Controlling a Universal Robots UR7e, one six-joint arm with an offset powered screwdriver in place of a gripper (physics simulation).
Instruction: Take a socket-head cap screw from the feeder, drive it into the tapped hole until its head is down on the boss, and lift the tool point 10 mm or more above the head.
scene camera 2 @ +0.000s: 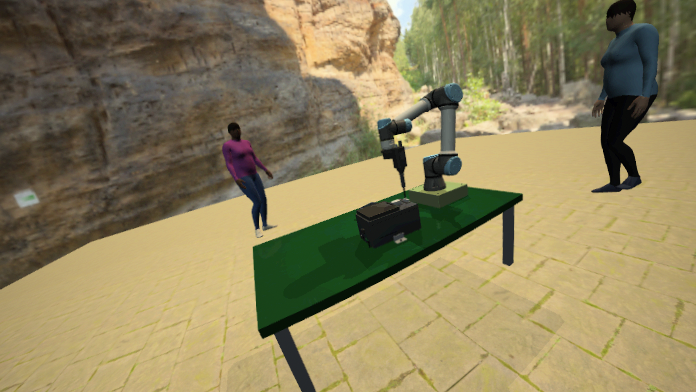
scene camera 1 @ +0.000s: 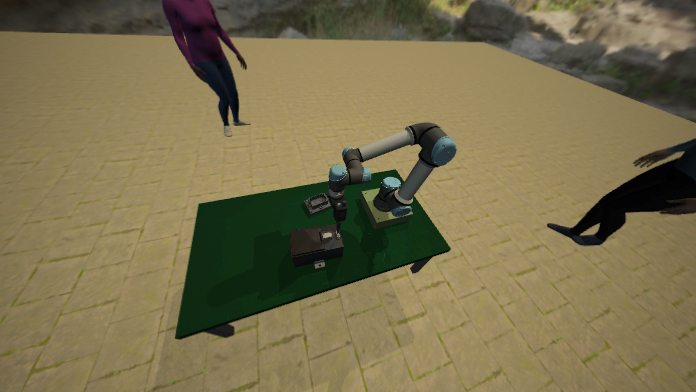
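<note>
The screw feeder (scene camera 1: 316, 246) (scene camera 2: 392, 225) is a dark box on the green table, with a small pale patch on its top near the robot-side end. My screwdriver (scene camera 1: 338, 233) (scene camera 2: 404, 195) points down, with its thin tip at that end of the feeder's top, at or very close to it. A gap between tip and feeder is too small to judge. A grey metal part (scene camera 1: 318, 203) with a raised rim lies behind the feeder in scene camera 1; it does not show in scene camera 2. Its tapped hole and boss are too small to make out. No screw can be made out at the tip.
The arm stands on a yellowish base block (scene camera 1: 387, 220) (scene camera 2: 440, 201) on the green table (scene camera 1: 225, 265) (scene camera 2: 310, 290). A person in a purple top (scene camera 1: 200, 30) (scene camera 2: 243, 159) and a person in a blue top (scene camera 2: 625, 65) stand on the paved floor away from the table.
</note>
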